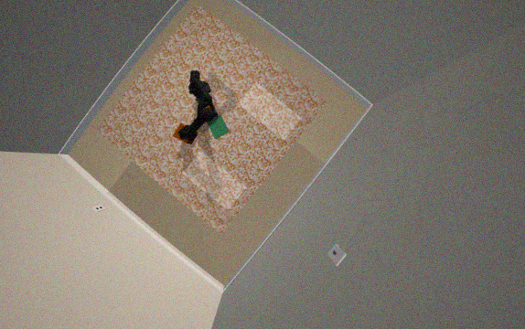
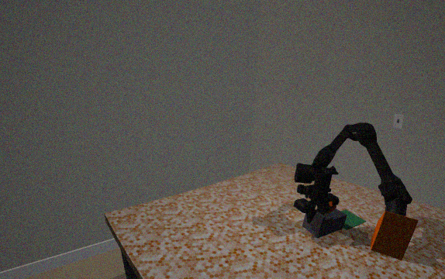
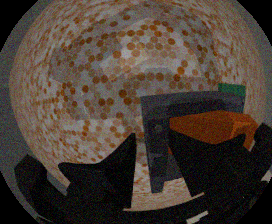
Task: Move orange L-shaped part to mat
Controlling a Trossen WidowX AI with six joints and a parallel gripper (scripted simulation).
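Right now the orange L-shaped part is 5 cm to the right of my gripper tip, 3 cm behind it and 1 cm above it. Round my gripper tip: green mat 20 cm to the right, 10 cm behind, 6 cm below.
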